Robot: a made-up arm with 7 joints. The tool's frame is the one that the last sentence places. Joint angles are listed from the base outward.
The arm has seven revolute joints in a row. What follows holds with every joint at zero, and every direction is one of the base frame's. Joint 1 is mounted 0.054 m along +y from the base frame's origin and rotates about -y. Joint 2 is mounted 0.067 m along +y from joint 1 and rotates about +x. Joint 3 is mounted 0.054 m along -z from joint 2 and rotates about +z. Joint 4 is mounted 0.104 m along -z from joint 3 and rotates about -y. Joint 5 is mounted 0.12 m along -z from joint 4 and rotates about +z. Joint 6 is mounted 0.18 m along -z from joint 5 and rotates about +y. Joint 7 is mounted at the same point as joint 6 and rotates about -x. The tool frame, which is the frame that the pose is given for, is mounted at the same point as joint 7; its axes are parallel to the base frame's.
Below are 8 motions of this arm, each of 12 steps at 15 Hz.
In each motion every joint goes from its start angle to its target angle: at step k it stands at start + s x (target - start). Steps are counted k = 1, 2, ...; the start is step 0. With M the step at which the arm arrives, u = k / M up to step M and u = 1 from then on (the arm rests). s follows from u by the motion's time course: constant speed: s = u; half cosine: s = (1 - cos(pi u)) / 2; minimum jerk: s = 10 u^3 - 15 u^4 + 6 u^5.
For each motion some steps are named. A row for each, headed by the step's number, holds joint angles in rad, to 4 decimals.
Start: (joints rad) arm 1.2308 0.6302 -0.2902 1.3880 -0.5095 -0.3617 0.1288
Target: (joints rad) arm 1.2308 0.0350 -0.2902 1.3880 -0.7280 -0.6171 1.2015
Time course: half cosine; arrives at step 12
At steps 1, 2, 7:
1: 1.2308 0.6201 -0.2902 1.3880 -0.5132 -0.3661 0.1471
2: 1.2308 0.5903 -0.2902 1.3880 -0.5241 -0.3788 0.2007
7: 1.2308 0.2556 -0.2902 1.3880 -0.6470 -0.5225 0.8040

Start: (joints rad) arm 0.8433 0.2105 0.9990 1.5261 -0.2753 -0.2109 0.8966
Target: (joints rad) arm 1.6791 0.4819 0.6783 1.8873 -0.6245 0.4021 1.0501
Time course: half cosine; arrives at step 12
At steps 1, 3, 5, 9, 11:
1: 0.8575 0.2151 0.9935 1.5323 -0.2812 -0.2005 0.8992
3: 0.9657 0.2502 0.9520 1.5790 -0.3264 -0.1211 0.9191
5: 1.1530 0.3111 0.8802 1.6600 -0.4047 0.0163 0.9535
9: 1.5567 0.4422 0.7253 1.8344 -0.5734 0.3123 1.0276
11: 1.6649 0.4773 0.6838 1.8811 -0.6186 0.3917 1.0475

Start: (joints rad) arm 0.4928 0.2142 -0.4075 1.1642 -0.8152 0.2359 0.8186
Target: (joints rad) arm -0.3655 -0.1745 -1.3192 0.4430 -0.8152 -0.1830 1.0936
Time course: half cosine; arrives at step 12
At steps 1, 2, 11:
1: 0.4782 0.2076 -0.4230 1.1519 -0.8152 0.2288 0.8233
2: 0.4353 0.1882 -0.4686 1.1159 -0.8152 0.2078 0.8370
11: -0.3509 -0.1679 -1.3037 0.4553 -0.8152 -0.1759 1.0889

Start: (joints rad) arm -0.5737 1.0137 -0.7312 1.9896 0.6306 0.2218 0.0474
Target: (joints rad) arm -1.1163 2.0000 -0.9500 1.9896 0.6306 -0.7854 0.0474
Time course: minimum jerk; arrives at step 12
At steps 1, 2, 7, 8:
1: -0.5765 1.0187 -0.7323 1.9896 0.6306 0.2167 0.0474
2: -0.5930 1.0487 -0.7390 1.9896 0.6306 0.1861 0.0474
7: -0.9282 1.6581 -0.8742 1.9896 0.6306 -0.4363 0.0474
8: -1.0024 1.7930 -0.9041 1.9896 0.6306 -0.5740 0.0474

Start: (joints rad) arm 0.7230 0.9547 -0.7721 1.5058 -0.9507 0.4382 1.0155
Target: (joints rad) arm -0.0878 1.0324 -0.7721 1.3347 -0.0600 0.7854 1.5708
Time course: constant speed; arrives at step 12
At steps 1, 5, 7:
1: 0.6554 0.9612 -0.7721 1.4915 -0.8765 0.4671 1.0618
5: 0.3852 0.9871 -0.7721 1.4345 -0.5796 0.5829 1.2469
7: 0.2500 1.0000 -0.7721 1.4060 -0.4311 0.6407 1.3394

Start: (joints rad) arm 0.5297 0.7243 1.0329 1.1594 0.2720 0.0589 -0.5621
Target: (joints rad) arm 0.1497 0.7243 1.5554 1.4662 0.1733 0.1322 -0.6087
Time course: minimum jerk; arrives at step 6
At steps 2, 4, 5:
2: 0.4499 0.7243 1.1426 1.2238 0.2513 0.0743 -0.5719
4: 0.2295 0.7243 1.4457 1.4018 0.1940 0.1168 -0.5989
5: 0.1632 0.7243 1.5369 1.4553 0.1768 0.1296 -0.6070

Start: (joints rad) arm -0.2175 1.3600 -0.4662 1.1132 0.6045 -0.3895 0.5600
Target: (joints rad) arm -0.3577 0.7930 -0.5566 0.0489 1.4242 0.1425 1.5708
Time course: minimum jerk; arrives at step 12
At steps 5, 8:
5: -0.2661 1.1635 -0.4975 0.7443 0.8886 -0.2051 0.9104
8: -0.3283 0.9120 -0.5376 0.2723 1.2522 0.0308 1.3587

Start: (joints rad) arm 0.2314 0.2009 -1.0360 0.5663 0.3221 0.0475 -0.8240
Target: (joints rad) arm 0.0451 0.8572 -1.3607 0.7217 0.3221 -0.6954 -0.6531
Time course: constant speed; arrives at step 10
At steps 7, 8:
7: 0.1010 0.6603 -1.2633 0.6751 0.3221 -0.4725 -0.7044
8: 0.0824 0.7259 -1.2958 0.6906 0.3221 -0.5468 -0.6873

